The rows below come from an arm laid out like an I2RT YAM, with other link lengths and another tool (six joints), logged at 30 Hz.
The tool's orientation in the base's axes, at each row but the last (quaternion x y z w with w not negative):
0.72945 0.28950 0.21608 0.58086
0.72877 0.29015 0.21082 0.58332
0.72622 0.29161 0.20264 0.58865
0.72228 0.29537 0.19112 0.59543
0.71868 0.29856 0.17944 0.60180
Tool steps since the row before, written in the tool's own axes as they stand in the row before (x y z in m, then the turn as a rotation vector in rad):
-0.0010 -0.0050 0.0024 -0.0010 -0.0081 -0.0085
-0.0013 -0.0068 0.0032 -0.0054 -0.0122 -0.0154
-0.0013 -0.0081 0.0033 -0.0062 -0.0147 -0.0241
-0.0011 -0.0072 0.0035 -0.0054 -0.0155 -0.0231
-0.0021 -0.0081 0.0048 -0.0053 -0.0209 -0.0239
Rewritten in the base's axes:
0.0000 -0.0016 -0.0054 -0.0077 0.0067 -0.0059
-0.0001 -0.0022 -0.0073 -0.0161 0.0094 -0.0081
-0.0004 -0.0022 -0.0086 -0.0227 0.0157 -0.0086
-0.0001 -0.0025 -0.0077 -0.0217 0.0155 -0.0096
-0.0004 -0.0042 -0.0087 -0.0232 0.0167 -0.0147

